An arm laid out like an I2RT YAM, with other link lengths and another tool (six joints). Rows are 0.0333 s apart.
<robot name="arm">
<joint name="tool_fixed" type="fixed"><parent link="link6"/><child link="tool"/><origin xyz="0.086 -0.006 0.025" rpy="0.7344 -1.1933 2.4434"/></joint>
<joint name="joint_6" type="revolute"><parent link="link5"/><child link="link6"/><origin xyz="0.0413 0 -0.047"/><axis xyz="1 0 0"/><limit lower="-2.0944" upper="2.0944"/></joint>
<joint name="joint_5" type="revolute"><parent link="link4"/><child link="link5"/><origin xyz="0.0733 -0.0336 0.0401"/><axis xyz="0 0 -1"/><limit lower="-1.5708" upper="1.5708"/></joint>
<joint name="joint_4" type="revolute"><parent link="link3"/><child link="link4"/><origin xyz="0.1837 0.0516 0.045"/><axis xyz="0 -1 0"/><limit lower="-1.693" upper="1.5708"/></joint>
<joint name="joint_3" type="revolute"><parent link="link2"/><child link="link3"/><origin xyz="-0.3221 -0.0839 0"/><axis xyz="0 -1 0"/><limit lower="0" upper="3.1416"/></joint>
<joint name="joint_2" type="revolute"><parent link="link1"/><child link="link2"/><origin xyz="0.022 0.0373 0.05"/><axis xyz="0 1 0"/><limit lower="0" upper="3.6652"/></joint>
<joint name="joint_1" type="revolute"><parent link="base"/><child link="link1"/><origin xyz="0 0 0.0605"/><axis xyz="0 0 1"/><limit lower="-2.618" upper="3.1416"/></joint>
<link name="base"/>
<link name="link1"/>
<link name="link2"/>
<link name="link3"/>
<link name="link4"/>
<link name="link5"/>
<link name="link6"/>
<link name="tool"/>
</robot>
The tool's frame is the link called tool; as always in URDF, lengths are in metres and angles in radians.
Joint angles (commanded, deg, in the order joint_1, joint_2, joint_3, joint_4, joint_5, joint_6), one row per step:
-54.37, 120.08, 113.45, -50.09, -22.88, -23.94
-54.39, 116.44, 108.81, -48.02, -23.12, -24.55
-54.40, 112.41, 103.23, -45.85, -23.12, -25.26
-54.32, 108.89, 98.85, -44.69, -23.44, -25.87
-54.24, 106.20, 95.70, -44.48, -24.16, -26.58
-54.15, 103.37, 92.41, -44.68, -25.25, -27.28
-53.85, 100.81, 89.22, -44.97, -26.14, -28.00
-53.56, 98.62, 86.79, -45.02, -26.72, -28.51
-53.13, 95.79, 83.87, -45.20, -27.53, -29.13
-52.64, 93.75, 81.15, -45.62, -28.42, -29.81
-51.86, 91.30, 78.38, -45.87, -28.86, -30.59
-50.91, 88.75, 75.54, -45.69, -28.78, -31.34
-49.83, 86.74, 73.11, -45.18, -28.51, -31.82
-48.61, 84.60, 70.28, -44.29, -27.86, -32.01
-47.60, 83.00, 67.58, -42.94, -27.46, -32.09
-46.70, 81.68, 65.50, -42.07, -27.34, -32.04
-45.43, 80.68, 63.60, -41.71, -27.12, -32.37
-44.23, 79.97, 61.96, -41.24, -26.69, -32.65
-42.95, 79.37, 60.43, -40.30, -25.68, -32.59
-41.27, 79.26, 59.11, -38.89, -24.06, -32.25
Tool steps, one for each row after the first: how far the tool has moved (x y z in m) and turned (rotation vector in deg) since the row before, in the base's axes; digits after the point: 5 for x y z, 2 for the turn. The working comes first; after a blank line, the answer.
Tool pose at each row, in the base's axes (x y z in m, rotation vector in deg; the steps are taken from these numbers as rounded here):
0.30596, -0.38365, 0.26499, 150.82, -11.04, 79.04
0.29761, -0.37103, 0.27389, 149.73, -9.55, 79.81
0.28689, -0.35570, 0.27955, 149.06, -8.21, 80.01
0.27770, -0.34029, 0.28464, 148.80, -6.97, 80.46
0.27052, -0.32633, 0.28779, 149.18, -5.75, 81.09
0.26262, -0.31012, 0.28992, 150.02, -4.63, 81.97
0.25587, -0.29386, 0.28981, 151.17, -3.41, 82.56
0.25053, -0.28109, 0.29109, 151.62, -2.26, 83.13
0.24383, -0.26446, 0.29307, 152.09, -0.68, 84.03
0.23863, -0.24939, 0.29055, 153.46, 0.64, 84.63
0.23323, -0.23313, 0.28954, 154.28, 2.67, 85.00
0.22789, -0.21772, 0.28838, 154.59, 5.00, 84.98
0.22461, -0.20520, 0.28649, 154.74, 7.17, 84.90
0.22069, -0.19278, 0.28305, 154.81, 9.03, 84.47
0.21802, -0.18333, 0.27854, 154.79, 10.55, 84.36
0.21584, -0.17490, 0.27514, 154.94, 11.73, 84.51
0.21452, -0.16528, 0.27009, 155.79, 13.67, 84.21
0.21375, -0.15768, 0.26508, 156.50, 15.44, 83.66
0.21371, -0.15229, 0.26047, 156.70, 16.86, 82.73
0.21627, -0.14875, 0.25525, 156.72, 18.32, 81.30

-0.00835, 0.01262, 0.00890, -1.13, -0.67, 0.57
-0.01072, 0.01533, 0.00566, -0.94, -0.22, 0.53
-0.00919, 0.01541, 0.00509, -0.48, -0.27, 0.72
-0.00718, 0.01396, 0.00315, 0.10, -0.20, 1.03
-0.00790, 0.01621, 0.00213, 0.60, -0.22, 1.23
-0.00675, 0.01626, -0.00011, 0.71, 0.05, 1.33
-0.00534, 0.01277, 0.00128, 0.19, -0.15, 0.99
-0.00670, 0.01663, 0.00198, 0.21, -0.32, 1.33
-0.00520, 0.01507, -0.00252, 0.89, 0.13, 1.47
-0.00540, 0.01626, -0.00101, 0.17, 0.10, 1.59
-0.00534, 0.01541, -0.00116, -0.45, 0.16, 1.47
-0.00328, 0.01252, -0.00189, -0.53, 0.14, 1.31
-0.00392, 0.01242, -0.00344, -0.64, 0.30, 1.02
-0.00267, 0.00945, -0.00451, -0.46, 0.09, 0.87
-0.00218, 0.00843, -0.00340, -0.12, 0.00, 0.80
-0.00132, 0.00962, -0.00505, 0.04, 0.51, 1.40
-0.00077, 0.00760, -0.00501, -0.12, 0.59, 1.19
-0.00004, 0.00539, -0.00461, -0.59, 0.59, 0.72
0.00256, 0.00354, -0.00522, -0.96, 0.79, 0.58

